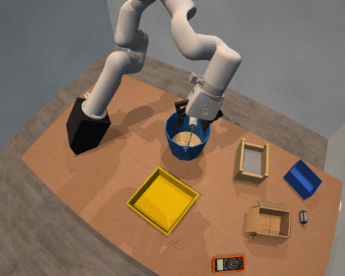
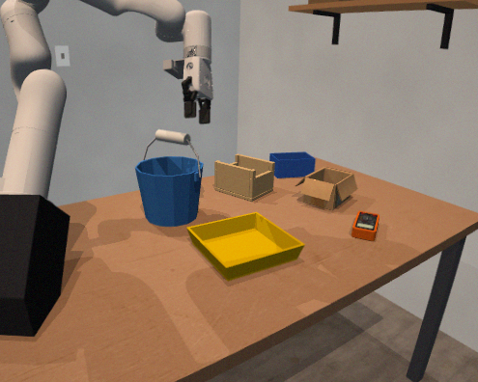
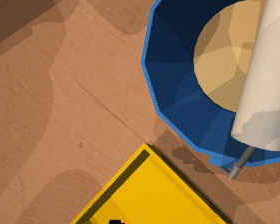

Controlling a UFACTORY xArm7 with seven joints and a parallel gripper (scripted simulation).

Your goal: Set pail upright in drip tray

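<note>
My gripper is now 6 cm past the blue pail, 7 cm to the right of it and 17 cm above it. From my hand the other things lie so: wooden crate (23 cm ahead, 19 cm to the left, 26 cm below); cardboard box (47 cm ahead, 1 cm to the left, 26 cm below); yellow drip tray (5 cm ahead, 20 cm to the right, 29 cm below).
</note>
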